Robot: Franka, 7 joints.
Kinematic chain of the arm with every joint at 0, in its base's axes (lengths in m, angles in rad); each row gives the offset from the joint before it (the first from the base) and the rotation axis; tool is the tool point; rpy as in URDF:
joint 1: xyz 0 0 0.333 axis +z
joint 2: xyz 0 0 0 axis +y
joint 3: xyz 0 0 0.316 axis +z
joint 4: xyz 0.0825 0 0 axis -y
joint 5: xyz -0.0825 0 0.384 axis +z
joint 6: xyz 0 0 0 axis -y
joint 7: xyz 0.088 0 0 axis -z
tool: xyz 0 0 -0.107 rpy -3.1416 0 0
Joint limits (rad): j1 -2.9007..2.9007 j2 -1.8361..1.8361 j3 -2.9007..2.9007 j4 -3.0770..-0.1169 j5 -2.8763..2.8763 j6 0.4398..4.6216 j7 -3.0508..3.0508
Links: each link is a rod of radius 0.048 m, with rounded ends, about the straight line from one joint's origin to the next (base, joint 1, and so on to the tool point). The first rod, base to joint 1, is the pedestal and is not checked.
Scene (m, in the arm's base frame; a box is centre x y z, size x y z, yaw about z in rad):
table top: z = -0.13
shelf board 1: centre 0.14 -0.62 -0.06 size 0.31 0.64 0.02 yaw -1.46
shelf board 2: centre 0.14 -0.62 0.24 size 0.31 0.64 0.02 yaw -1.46
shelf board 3: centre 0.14 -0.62 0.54 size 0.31 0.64 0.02 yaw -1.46
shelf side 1: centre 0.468 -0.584 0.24 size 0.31 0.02 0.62 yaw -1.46
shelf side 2: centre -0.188 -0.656 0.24 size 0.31 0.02 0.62 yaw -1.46
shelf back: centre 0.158 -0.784 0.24 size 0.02 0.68 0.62 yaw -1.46
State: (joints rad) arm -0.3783 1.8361 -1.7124 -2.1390 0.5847 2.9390 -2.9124
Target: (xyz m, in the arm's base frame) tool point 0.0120 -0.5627 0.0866
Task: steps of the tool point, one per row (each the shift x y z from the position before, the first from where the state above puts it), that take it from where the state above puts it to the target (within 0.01 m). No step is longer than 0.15 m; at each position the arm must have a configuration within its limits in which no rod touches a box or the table.
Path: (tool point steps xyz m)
1: -0.0007 0.0792 0.0011
2: -0.0094 0.0860 -0.0008
3: -0.0184 0.0908 -0.0003
4: -0.0007 -0.0249 -0.1024
5: 0.0180 0.0032 -0.1099
6: 0.0379 0.0338 -0.1060
7: 0.0136 -0.0825 -0.0038
8: 0.0075 -0.0789 0.0028
9: 0.0047 -0.0700 0.0010

